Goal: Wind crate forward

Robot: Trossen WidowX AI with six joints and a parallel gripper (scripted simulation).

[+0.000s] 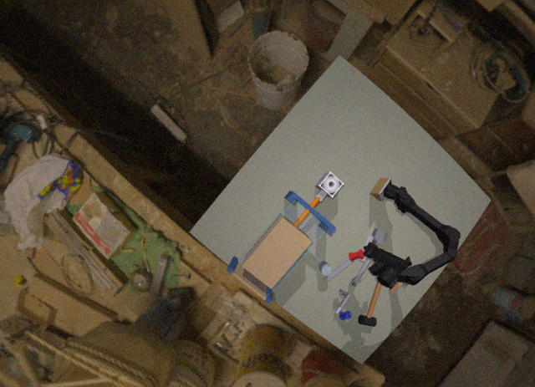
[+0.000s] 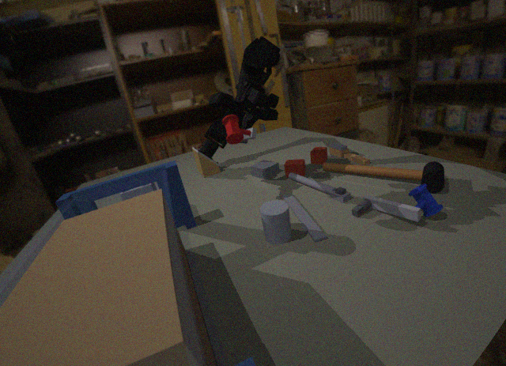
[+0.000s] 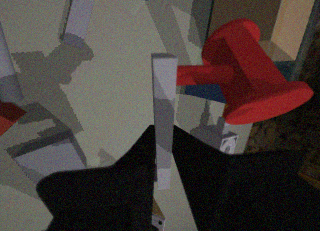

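Now: gripper tip 5 cm short of the red knob, 1 cm to the left of it and 4 cm below it. From my gripper tip the other things lie so: blue steel frame 6 cm ahead, 30 cm to the right, 6 cm below; red-knobbed handle 1 cm ahead, 2 cm above; grey block 12 cm behind, 9 cm to the left, 15 cm below.
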